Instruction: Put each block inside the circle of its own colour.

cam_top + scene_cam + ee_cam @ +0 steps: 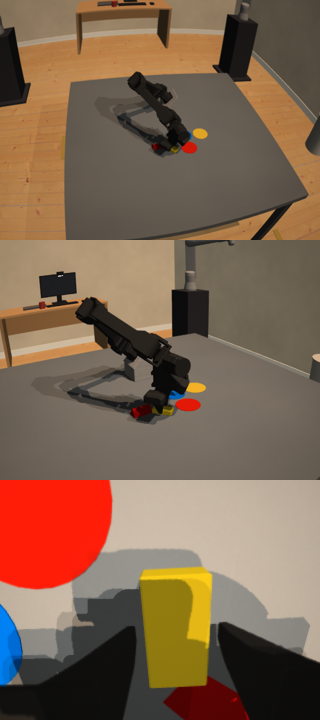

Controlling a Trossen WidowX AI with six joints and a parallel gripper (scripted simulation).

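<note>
Now: the yellow circle 210 mm to the left of my hand, 90 mm behind it and 40 mm below it. From my hand the other things lie so: yellow block (40 mm below); then red circle (100 mm to the left, 40 mm below, 10 mm ahead); then red block (60 mm to the right, 30 mm below, 30 mm behind).
</note>
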